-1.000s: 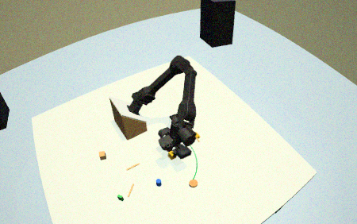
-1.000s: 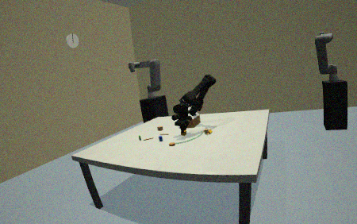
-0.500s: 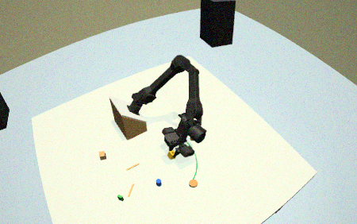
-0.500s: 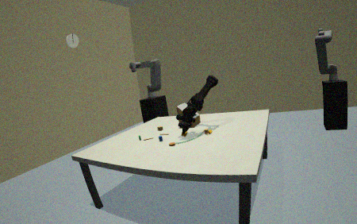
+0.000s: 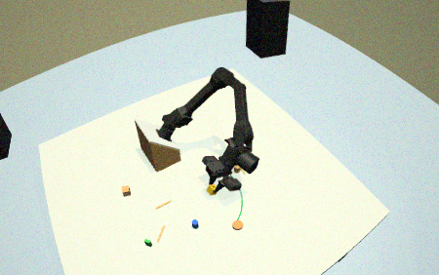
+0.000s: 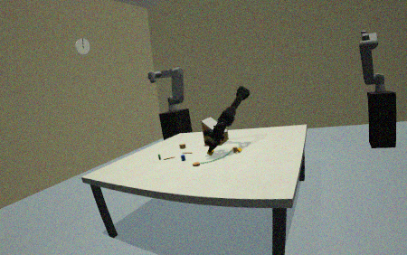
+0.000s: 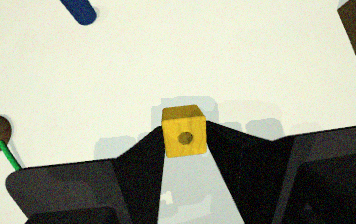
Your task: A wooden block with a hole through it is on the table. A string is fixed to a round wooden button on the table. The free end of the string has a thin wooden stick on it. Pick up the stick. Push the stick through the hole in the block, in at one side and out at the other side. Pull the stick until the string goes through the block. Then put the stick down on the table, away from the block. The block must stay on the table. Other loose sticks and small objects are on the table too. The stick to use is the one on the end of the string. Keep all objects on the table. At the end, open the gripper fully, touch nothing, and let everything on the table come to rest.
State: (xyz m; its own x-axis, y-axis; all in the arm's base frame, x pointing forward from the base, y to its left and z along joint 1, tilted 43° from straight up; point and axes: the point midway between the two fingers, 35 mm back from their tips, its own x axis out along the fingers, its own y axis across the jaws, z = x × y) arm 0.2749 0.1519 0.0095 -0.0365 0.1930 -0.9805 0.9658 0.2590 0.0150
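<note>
Now: the yellow block right at my gripper tip. The rest, counted from my gripper tip: thin wooden stick 100 mm behind, 90 mm to the left, 20 mm below; blue cylinder 120 mm to the right, 120 mm ahead, 10 mm below; tan cylinder 140 mm to the left, 70 mm behind, 10 mm below.
</note>
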